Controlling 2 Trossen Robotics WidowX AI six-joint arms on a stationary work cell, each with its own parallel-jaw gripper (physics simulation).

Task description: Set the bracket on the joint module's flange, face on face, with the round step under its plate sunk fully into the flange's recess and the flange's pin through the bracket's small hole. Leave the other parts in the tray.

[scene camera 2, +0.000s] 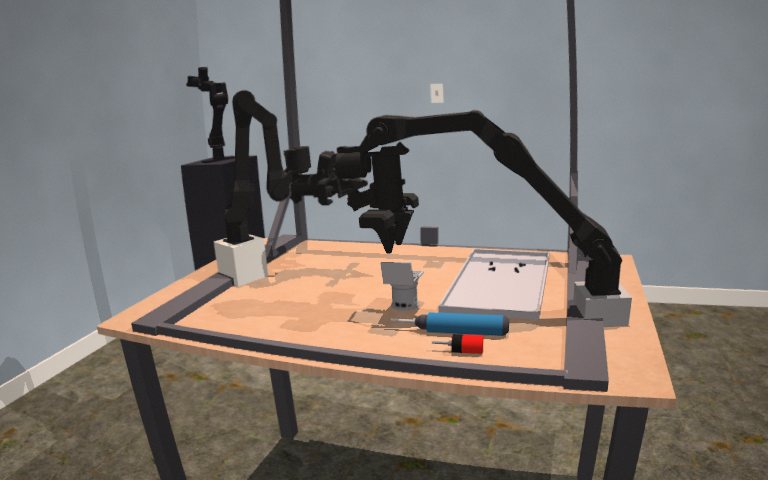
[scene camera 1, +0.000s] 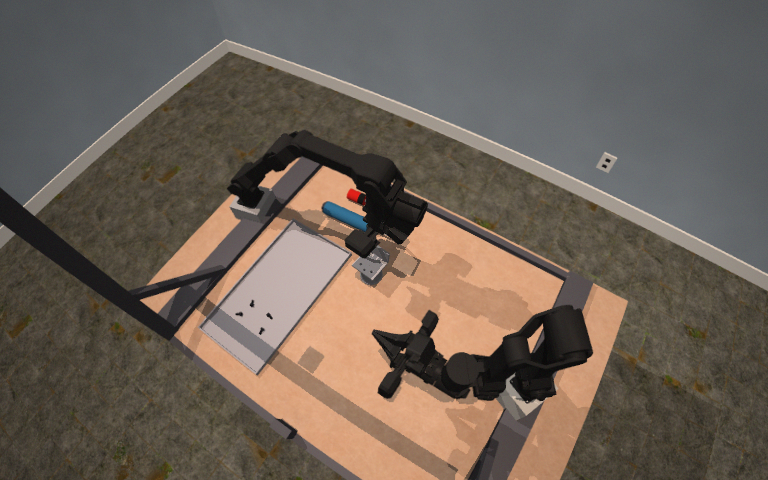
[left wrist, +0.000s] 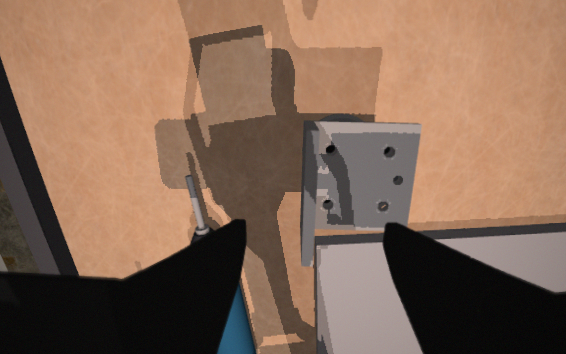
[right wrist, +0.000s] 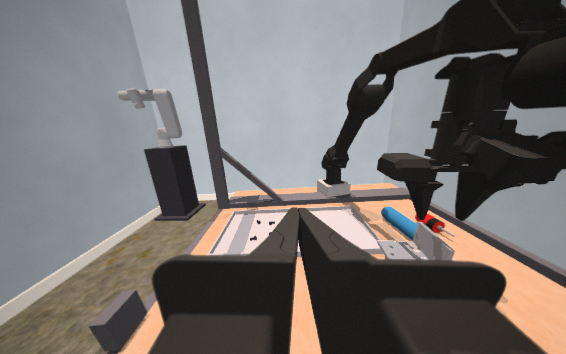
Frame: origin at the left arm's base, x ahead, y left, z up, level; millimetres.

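Seen in the pictures: left gripper, fingertip midpoint: (scene camera 2: pixel 394 249) (scene camera 1: pixel 378 241) (left wrist: pixel 314 232) (right wrist: pixel 439 219); right gripper, fingertip midpoint: (scene camera 2: pixel 367 183) (scene camera 1: pixel 372 331) (right wrist: pixel 297 214); left arm's base at its link origin: (scene camera 2: pixel 602 289) (scene camera 1: pixel 250 197) (right wrist: pixel 333 181); right arm's base at its link origin: (scene camera 2: pixel 238 240) (scene camera 1: pixel 528 384).
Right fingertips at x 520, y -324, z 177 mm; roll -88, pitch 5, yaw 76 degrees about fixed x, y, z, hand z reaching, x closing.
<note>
Pixels of each thing's top centre, then the offset from my right fingertips to it. "pt": a spot on its surface instead.
- white tray at its top centre: (left wrist: pixel 516 323) (scene camera 2: pixel 501 275) (scene camera 1: pixel 275 289) (right wrist: pixel 293 225) 330 mm back, 92 mm left, 224 mm down
- blue screwdriver at a spot on its surface: (left wrist: pixel 237 325) (scene camera 1: pixel 346 218) (right wrist: pixel 402 222) pt 222 mm back, 360 mm left, 205 mm down
- red-black tool at its top centre: (scene camera 2: pixel 457 335) (scene camera 1: pixel 362 195) (right wrist: pixel 436 219) 205 mm back, 452 mm left, 206 mm down
The grey L-shaped bracket (scene camera 1: pixel 365 264) (scene camera 2: pixel 396 272) (left wrist: pixel 367 170) (right wrist: pixel 434 242) rests on top of the upright joint module (scene camera 1: pixel 370 278) (scene camera 2: pixel 404 296), its holed plate over the flange and its other plate standing up. Its plate hides the flange, recess and pin, so I cannot tell whether the step is sunk in. The small hole looks dark; no pin can be made out in it. My left gripper (scene camera 2: pixel 394 247) (left wrist: pixel 314 232) (right wrist: pixel 439 219) is open and empty, pointing down above the bracket. My right gripper (scene camera 1: pixel 374 332) (right wrist: pixel 297 214) is shut and empty, away from the bracket.
The white tray (scene camera 1: pixel 300 271) (scene camera 2: pixel 492 294) (left wrist: pixel 360 300) beside the module holds several small black screws. A blue screwdriver (scene camera 1: pixel 344 215) (scene camera 2: pixel 467 323) (left wrist: pixel 237 325) (right wrist: pixel 397 220) and a red-black tool (scene camera 1: pixel 355 195) (scene camera 2: pixel 472 344) (right wrist: pixel 433 223) lie near the left arm. Dark beams edge the table.
</note>
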